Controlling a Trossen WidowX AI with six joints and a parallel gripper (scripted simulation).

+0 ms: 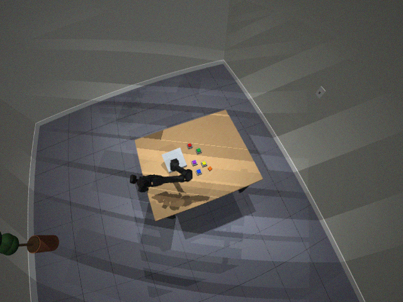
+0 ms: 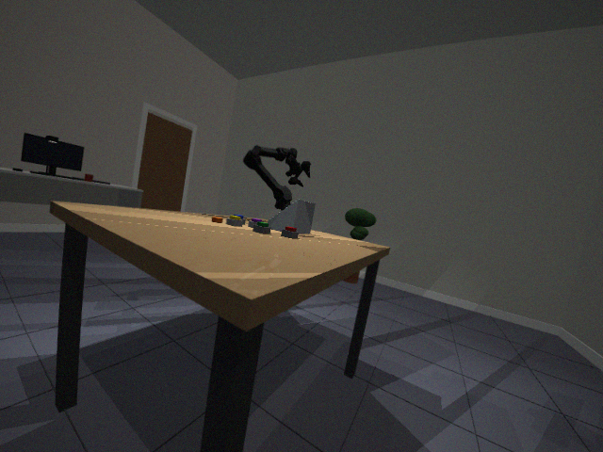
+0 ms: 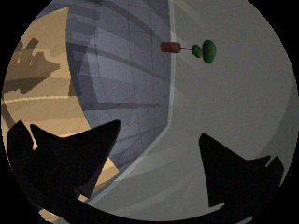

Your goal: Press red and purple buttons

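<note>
Right now my gripper tip is 560 mm short of the red button, 290 mm to the right of it and 270 mm above it. Round my gripper tip: blue button 540 mm ahead, 270 mm below, 10 mm to the right; then yellow button 620 mm ahead, 270 mm below, 50 mm to the left; then purple button 540 mm ahead, 270 mm below, 90 mm to the left.
</note>
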